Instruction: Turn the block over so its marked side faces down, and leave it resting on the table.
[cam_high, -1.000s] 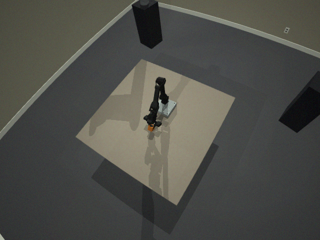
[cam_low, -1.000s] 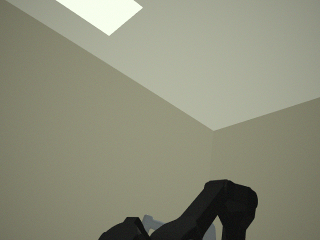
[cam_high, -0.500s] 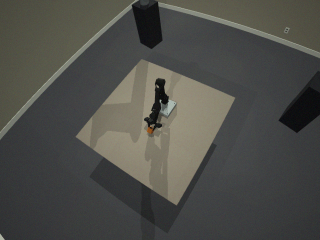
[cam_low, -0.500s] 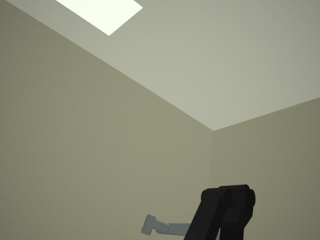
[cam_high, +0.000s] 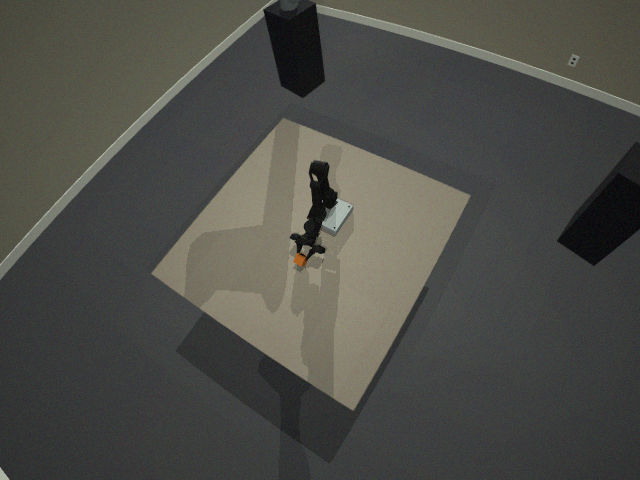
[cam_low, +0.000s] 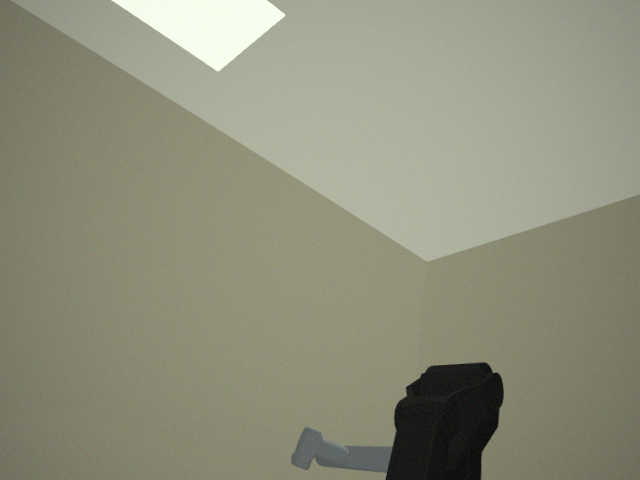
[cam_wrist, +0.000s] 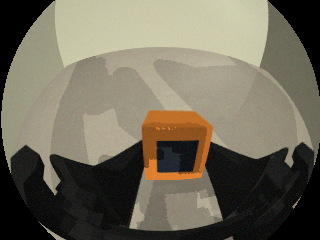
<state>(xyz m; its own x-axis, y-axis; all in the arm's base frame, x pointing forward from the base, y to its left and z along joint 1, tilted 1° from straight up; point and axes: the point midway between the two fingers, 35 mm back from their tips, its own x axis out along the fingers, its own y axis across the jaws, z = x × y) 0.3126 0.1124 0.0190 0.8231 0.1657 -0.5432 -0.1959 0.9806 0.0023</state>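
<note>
Now: gripper tip 10 mm past the block.
</note>
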